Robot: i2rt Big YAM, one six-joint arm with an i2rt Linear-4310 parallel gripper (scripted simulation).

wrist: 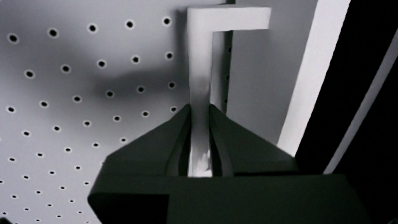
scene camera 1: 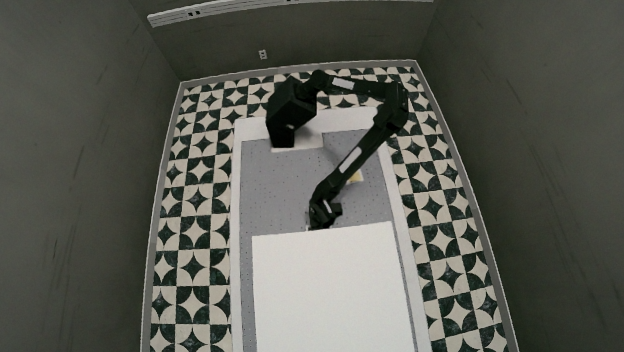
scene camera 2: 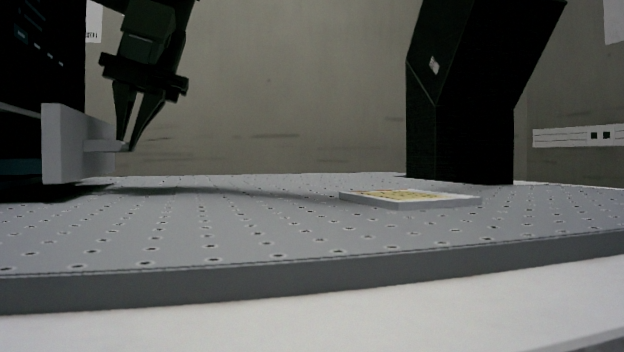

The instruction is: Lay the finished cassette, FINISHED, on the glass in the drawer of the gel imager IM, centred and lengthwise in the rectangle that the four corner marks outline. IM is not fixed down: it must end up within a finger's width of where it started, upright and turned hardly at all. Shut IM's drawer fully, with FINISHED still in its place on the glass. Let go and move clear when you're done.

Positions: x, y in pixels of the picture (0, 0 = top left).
Labels:
gel imager: wrist; scene camera 1 344, 282; scene camera 2
same spot on gel imager: [wrist: 277, 70] = [scene camera 2: 88, 128]

